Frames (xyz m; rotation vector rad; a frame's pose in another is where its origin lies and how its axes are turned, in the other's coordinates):
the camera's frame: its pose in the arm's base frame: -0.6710 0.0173 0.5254 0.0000 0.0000 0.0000
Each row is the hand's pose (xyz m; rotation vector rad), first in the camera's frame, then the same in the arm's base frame.
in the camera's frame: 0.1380 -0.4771 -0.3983 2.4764 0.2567 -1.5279
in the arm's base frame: -0.5330 -0.4598 0.1271 2.4764 0.2567 -1.5279
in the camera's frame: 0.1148 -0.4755 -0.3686 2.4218 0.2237 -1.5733
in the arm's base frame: -0.5562 -0.4582 0.1568 2.4218 0.2237 -1.5733
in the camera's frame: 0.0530 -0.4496 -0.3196 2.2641 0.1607 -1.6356
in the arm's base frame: -0.6180 -0.4323 0.2058 2.2641 0.1607 -1.6356
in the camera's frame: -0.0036 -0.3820 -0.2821 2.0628 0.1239 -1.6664
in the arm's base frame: -0.6746 -0.3647 0.2433 2.0628 0.1239 -1.6664
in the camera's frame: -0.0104 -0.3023 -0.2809 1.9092 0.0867 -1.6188
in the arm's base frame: -0.6814 -0.2850 0.2445 1.9092 0.0867 -1.6188
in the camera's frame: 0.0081 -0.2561 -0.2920 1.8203 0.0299 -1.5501
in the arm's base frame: -0.6629 -0.2388 0.2334 1.8203 0.0299 -1.5501
